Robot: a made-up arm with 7 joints.
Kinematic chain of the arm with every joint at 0, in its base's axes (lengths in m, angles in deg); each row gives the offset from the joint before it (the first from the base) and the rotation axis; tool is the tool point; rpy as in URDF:
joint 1: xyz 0 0 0.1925 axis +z
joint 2: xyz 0 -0.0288 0.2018 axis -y
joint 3: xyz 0 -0.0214 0.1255 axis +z
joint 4: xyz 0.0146 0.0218 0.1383 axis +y
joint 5: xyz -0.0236 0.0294 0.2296 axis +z
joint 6: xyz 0 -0.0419 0.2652 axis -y
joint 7: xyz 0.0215 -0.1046 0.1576 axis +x
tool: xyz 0 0 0 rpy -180 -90 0
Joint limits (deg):
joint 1: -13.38..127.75
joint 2: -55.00..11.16
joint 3: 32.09..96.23
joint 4: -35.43..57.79
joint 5: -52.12..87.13
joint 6: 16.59..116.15
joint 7: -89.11..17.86
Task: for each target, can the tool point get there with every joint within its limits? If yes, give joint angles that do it. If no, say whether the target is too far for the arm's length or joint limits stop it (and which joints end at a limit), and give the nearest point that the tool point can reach.
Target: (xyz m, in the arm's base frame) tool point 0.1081 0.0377 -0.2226
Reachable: no: joint limits stop it (at a limit: joint 2, joint 3, joint 4, joint 5, joint 6) | nearest point 0.5582 0.1947 0.2653 | short by 0.682 m
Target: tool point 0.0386 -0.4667 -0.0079
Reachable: no: joint limits stop it (at a limit: joint 1, joint 2, joint 3, joint 4, joint 6) | nearest point 0.3739 -0.5408 0.5933 | short by 0.692 m
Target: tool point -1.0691 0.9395 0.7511
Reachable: no: too far | nearest point -0.6277 0.6027 0.6526 | short by 0.564 m
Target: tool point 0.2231 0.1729 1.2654
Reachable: yes | joints 50.33 -11.75 44.97 -2.79 60.32 29.77 -22.07
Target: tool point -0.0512 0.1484 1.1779
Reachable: yes | joints 107.75 4.22 61.63 16.50 49.23 87.39 -69.88
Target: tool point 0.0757 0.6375 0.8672
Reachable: yes | joints 67.04 -40.34 88.59 29.62 37.66 81.64 -57.75
